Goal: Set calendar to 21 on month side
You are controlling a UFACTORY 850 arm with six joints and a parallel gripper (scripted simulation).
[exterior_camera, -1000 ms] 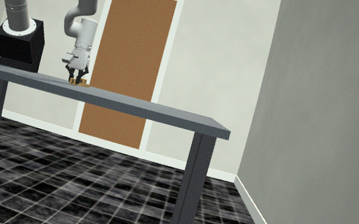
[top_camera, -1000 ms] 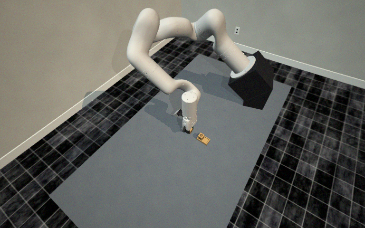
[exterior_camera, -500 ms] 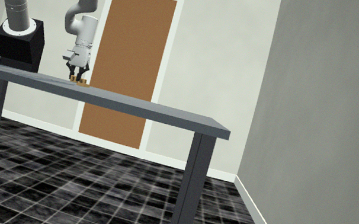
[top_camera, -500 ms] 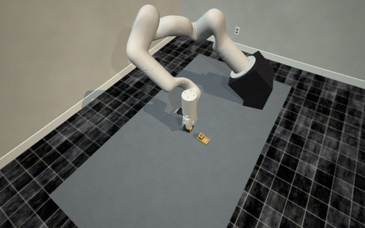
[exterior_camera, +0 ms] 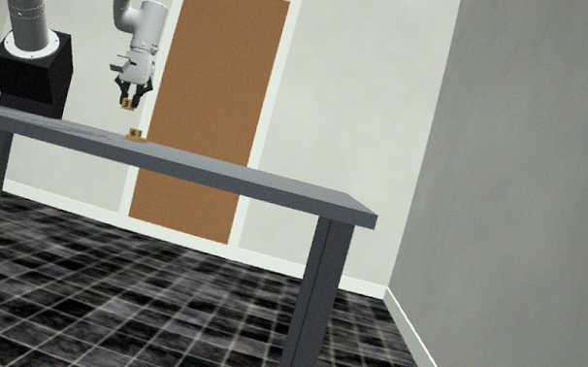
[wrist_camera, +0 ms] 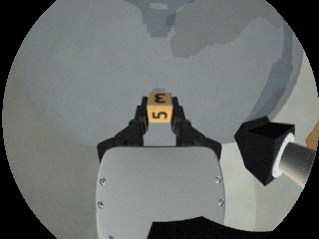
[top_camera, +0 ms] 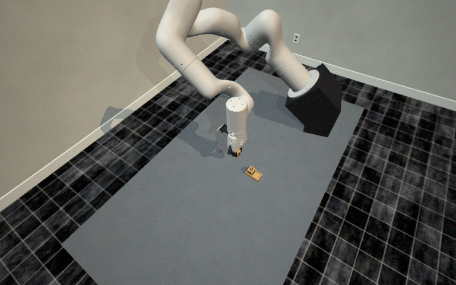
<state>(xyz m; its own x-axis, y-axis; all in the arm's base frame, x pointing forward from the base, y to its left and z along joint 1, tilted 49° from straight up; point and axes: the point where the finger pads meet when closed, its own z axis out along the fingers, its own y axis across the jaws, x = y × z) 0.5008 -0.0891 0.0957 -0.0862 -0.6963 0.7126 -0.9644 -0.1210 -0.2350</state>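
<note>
The orange tray lies 10 mm ahead of my hand, 110 mm to the left of it and 120 mm below it.
</note>
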